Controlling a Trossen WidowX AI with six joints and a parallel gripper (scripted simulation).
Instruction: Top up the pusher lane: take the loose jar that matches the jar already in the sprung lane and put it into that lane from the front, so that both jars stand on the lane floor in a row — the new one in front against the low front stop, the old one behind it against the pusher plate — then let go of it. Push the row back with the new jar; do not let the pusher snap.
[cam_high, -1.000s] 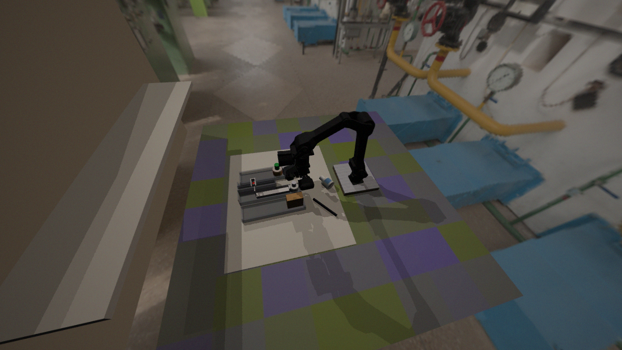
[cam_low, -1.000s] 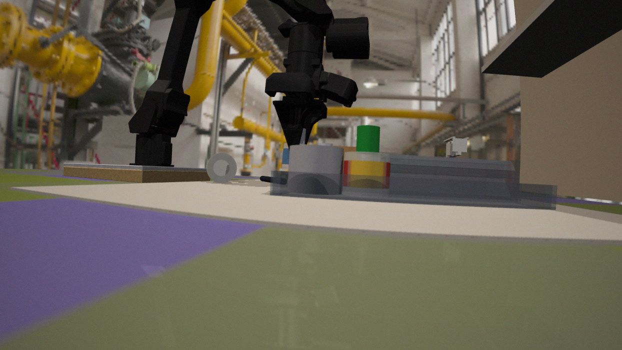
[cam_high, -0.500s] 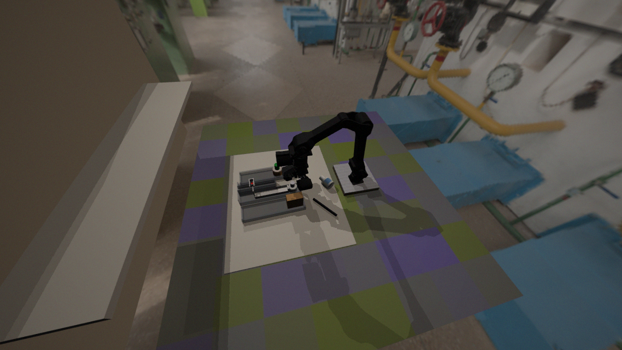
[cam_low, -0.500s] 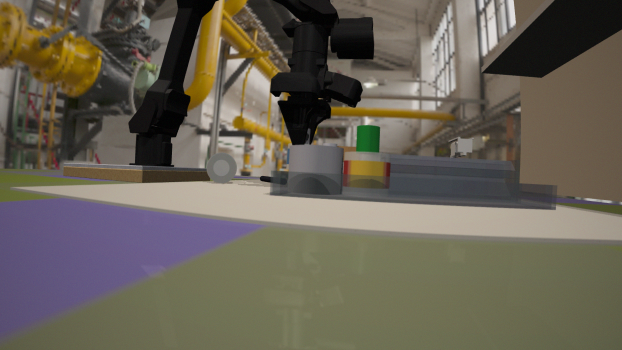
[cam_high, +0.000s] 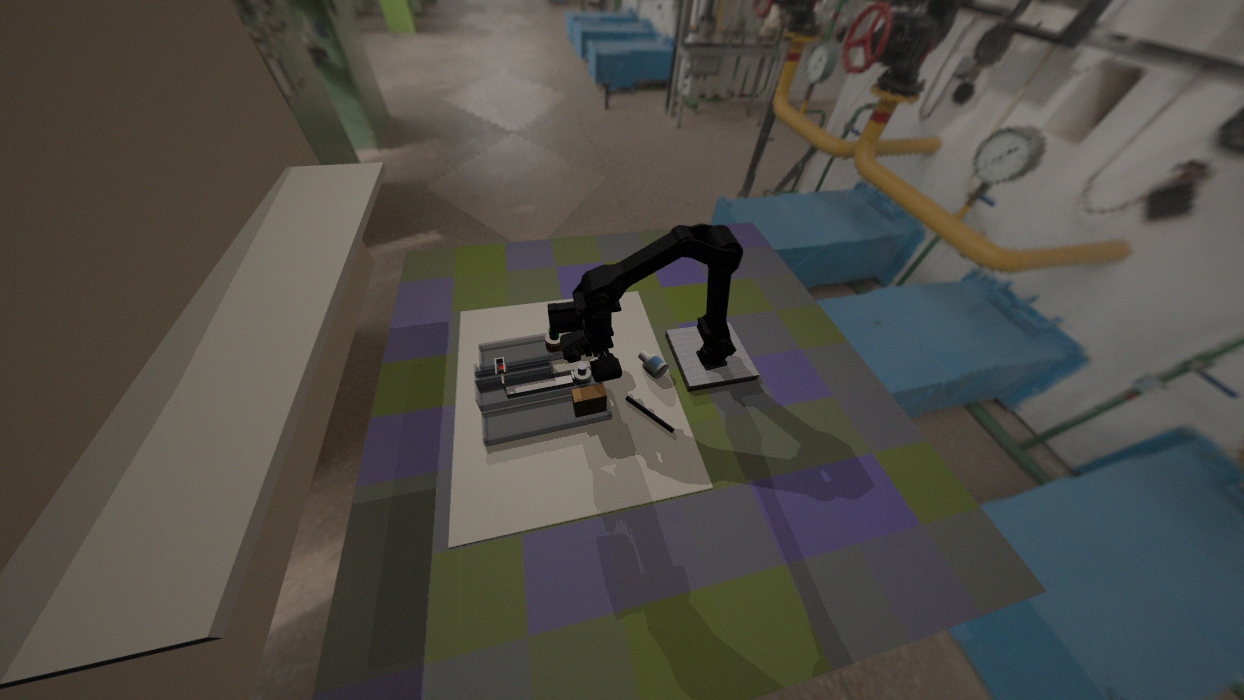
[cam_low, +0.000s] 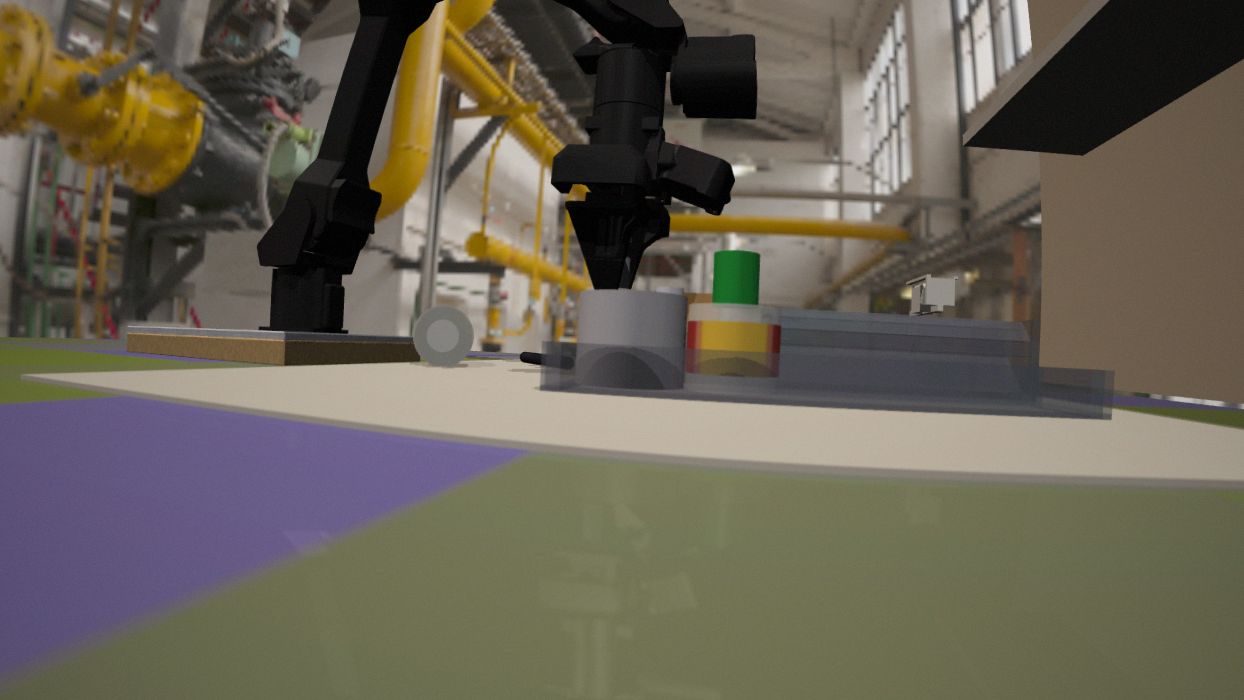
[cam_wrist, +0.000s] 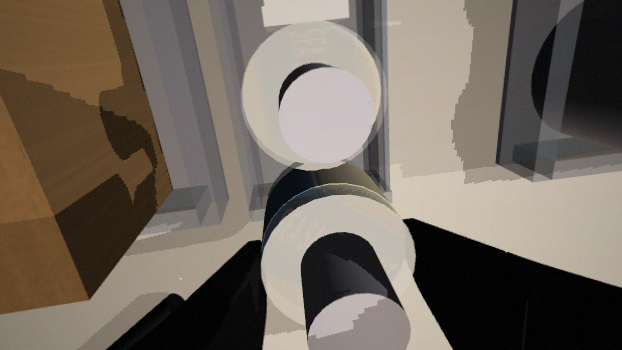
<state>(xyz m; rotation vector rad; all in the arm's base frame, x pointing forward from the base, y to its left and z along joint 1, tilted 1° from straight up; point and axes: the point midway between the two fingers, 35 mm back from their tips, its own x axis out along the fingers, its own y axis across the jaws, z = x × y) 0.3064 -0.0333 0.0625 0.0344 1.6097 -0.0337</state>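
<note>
Right now the brown box is 80 mm to the left of my gripper tip, 50 mm ahead of it and 20 mm below it. Also, from my gripper tip: red mark (230 mm ahead, 50 mm to the right, 20 mm above); then black rod (140 mm to the left, 90 mm behind, 50 mm below); then grey cylinder (130 mm to the right, 30 mm below, 30 mm ahead).
</note>
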